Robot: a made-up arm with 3 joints. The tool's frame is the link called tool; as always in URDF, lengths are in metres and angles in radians.
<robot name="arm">
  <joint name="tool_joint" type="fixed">
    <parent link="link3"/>
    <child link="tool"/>
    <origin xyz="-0.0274 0.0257 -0.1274" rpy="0 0 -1.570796"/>
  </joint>
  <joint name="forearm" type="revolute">
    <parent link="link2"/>
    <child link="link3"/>
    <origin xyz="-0.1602 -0.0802 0.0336" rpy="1.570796 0 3.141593"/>
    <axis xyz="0 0 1"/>
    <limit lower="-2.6" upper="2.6"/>
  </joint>
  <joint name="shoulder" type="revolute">
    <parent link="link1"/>
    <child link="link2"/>
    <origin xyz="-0.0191 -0.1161 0.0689" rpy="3.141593 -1.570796 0"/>
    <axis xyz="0 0 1"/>
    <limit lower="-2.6" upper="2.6"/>
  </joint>
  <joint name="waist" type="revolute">
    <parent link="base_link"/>
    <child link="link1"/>
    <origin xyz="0 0 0.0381" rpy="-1.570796 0 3.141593"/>
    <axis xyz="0 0 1"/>
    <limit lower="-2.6" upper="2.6"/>
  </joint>
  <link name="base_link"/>
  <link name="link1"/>
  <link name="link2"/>
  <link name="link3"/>
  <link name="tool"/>
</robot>
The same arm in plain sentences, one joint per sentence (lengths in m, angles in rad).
The arm has three revolute joints in a row. What follows holds with every joint at zero, and every direction is one of the base frame's.
Joint 1 sits 0.0381 m along +z from the base frame's origin and turns about -y, from -2.6000 to 2.6000 rad.
Joint 2 sits 0.0191 m along +x and 0.0689 m along -y and 0.1161 m along +z from joint 1 and turns about -x, from -2.6000 to 2.6000 rad.
Joint 3 sits 0.0336 m along -x and 0.1602 m along +y and 0.0802 m along -z from joint 2 and turns about +z, from -2.6000 to 2.6000 rad.
The tool frame, which is the frame that the pose is given for, sits 0.0257 m along -x and 0.0274 m along -y and 0.1274 m along -z from joint 3; its axes are the base frame's turned by roll 0.0000, pitch 0.0000 and yaw 0.0000 rad (as in URDF: about the fixed x, then y, then z).

